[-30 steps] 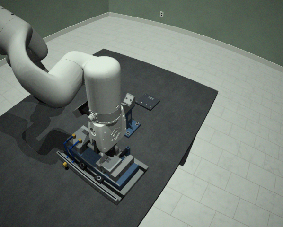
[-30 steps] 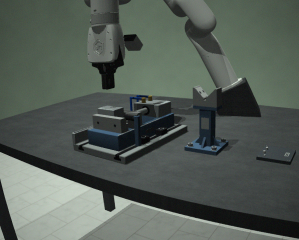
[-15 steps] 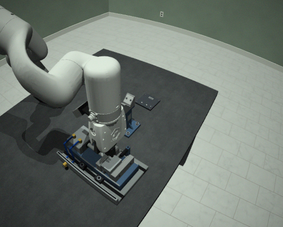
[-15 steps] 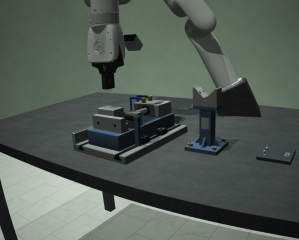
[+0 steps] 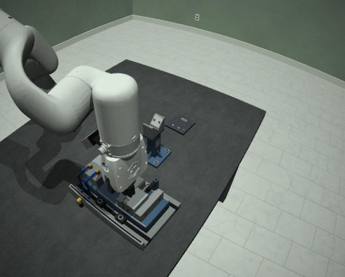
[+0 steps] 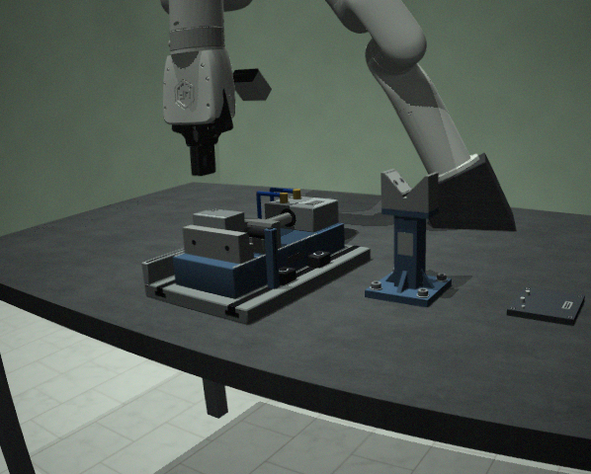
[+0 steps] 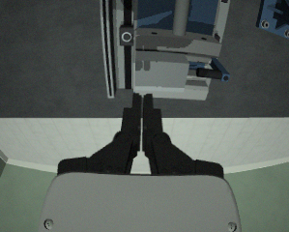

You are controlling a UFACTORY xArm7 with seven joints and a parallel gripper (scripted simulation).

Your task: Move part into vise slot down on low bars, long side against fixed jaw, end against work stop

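Right now my hand is 9 cm above the part and 2 cm to the right of it. The rest, counted from my hand: work stop 9 cm to the left, 9 cm below, 2 cm ahead; then moving jaw 10 cm below, 5 cm to the left, 2 cm behind; then fixed jaw 10 cm below, 4 cm ahead, 3 cm to the left.
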